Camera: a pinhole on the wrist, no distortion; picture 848 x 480 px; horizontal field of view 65.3 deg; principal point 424.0 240.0 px. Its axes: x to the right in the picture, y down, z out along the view. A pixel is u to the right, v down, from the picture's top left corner.
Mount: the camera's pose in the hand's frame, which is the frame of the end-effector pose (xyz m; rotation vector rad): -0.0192 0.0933 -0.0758 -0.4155 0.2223 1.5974
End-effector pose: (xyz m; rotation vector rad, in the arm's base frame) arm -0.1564 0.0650 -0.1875 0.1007 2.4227 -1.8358
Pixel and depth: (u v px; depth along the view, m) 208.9 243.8 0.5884
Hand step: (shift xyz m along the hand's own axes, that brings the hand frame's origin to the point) -0.0934 0.1460 0.5362
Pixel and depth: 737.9 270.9 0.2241
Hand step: -0.0613 0.2772 0.0856
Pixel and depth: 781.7 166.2 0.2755
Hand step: -0.0282 0.3394 0.1201
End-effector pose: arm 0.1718 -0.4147 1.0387 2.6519 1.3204 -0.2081
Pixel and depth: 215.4 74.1 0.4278
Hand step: 0.0355 0.1437 0.3794
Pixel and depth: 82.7 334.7 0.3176
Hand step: -0.1009 0.0628 0.2737
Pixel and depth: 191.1 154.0 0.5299
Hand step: -0.0144 0.1330 0.4888
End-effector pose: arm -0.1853 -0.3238 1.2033 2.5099 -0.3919 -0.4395
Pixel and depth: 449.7 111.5 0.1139
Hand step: -0.0121 0.1433 0.0288
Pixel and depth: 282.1 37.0 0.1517
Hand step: 0.0082 0.1258 0.0805
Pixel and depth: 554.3 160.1 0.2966
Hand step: -0.0235 0.2649 0.1756
